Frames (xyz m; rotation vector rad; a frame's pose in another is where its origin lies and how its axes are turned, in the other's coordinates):
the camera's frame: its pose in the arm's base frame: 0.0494 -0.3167 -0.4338 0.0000 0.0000 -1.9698
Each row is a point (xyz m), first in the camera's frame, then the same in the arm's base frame.
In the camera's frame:
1: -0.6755 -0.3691 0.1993
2: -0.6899 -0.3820 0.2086
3: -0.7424 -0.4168 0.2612
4: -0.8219 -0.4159 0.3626
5: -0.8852 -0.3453 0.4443
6: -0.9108 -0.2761 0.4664
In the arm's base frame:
1: -0.0283 0.4491 -0.2345
2: -0.0346 0.4674 -0.2252
3: -0.0462 0.5293 -0.1726
4: -0.0145 0.6022 -0.0712
5: 0.0751 0.6331 0.0105
6: 0.1488 0.6298 0.0326

